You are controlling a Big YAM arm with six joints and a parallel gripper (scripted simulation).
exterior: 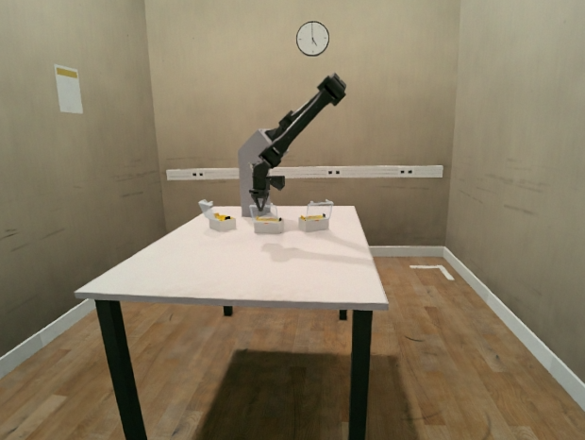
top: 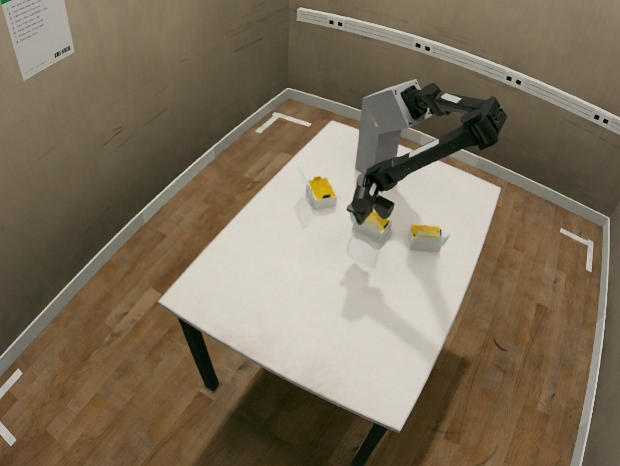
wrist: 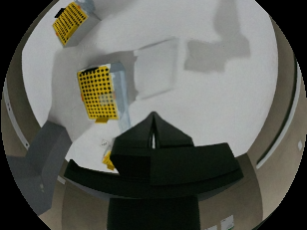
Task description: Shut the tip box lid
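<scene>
Right now the lid is 50 mm behind my hand, 30 mm below it and 10 mm to the right of it. Also, from my hand: yellow rack (110 mm behind, 70 mm below, 20 mm to the right); box (270 mm to the right, 90 mm behind, 60 mm below); tip box TB4 (100 mm behind, 60 mm below, 10 mm to the right).
</scene>
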